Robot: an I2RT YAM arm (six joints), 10 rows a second.
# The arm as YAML. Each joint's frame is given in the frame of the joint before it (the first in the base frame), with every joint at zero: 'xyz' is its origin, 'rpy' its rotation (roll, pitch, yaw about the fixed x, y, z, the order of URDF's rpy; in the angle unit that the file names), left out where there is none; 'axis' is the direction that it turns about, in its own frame. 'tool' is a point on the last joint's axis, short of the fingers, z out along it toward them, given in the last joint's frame.
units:
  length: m
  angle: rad
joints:
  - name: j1
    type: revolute
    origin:
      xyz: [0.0, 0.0, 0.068]
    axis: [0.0, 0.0, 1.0]
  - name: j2
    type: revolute
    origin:
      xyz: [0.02, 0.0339, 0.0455]
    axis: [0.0, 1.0, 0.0]
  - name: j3
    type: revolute
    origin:
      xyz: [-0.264, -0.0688, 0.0]
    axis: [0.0, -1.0, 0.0]
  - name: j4
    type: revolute
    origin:
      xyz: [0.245, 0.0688, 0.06]
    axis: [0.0, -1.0, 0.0]
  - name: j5
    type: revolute
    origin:
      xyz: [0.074, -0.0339, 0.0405]
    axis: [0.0, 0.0, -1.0]
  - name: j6
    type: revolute
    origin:
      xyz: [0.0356, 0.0, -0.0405]
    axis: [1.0, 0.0, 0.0]
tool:
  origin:
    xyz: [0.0, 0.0, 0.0]
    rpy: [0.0, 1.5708, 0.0]
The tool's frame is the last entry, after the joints.
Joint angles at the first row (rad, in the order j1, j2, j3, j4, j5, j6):
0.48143 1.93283 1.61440 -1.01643 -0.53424 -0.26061
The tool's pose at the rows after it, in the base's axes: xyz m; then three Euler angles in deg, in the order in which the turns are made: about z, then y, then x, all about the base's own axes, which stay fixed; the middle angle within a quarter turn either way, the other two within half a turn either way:
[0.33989 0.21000 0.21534 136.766 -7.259 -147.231]
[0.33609 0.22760 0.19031 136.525 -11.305 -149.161]
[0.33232 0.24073 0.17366 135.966 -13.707 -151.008]
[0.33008 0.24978 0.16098 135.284 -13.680 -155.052]
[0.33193 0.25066 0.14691 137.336 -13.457 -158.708]
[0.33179 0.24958 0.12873 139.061 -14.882 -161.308]
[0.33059 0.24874 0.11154 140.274 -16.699 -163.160]
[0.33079 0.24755 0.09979 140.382 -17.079 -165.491]
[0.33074 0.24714 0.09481 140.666 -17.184 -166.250]
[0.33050 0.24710 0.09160 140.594 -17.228 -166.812]
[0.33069 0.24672 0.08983 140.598 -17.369 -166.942]
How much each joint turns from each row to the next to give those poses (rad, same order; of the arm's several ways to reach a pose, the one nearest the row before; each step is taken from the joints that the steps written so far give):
0.02469 0.07150 0.00973 0.00351 -0.02537 0.02604
0.04254 0.06752 0.00302 -0.00092 -0.00034 0.00217
0.03280 0.04787 0.00819 -0.00135 0.00882 0.00334
0.02577 0.03604 0.01002 -0.00025 0.06013 0.01406
0.00337 0.03550 0.00328 0.00030 0.05450 0.03952
-0.00007 0.03974 -0.00890 -0.00027 0.02387 0.02100
0.00076 0.03832 -0.00852 -0.00005 0.00967 0.01207
-0.00026 0.02768 -0.00205 0.00148 0.02971 0.00277
0.00004 0.01069 -0.00276 0.00468 0.00981 0.00574
0.00086 0.00689 -0.00175 0.00299 0.00746 0.00045
-0.00097 0.00431 -0.00027 0.00079 0.00067 -0.00147

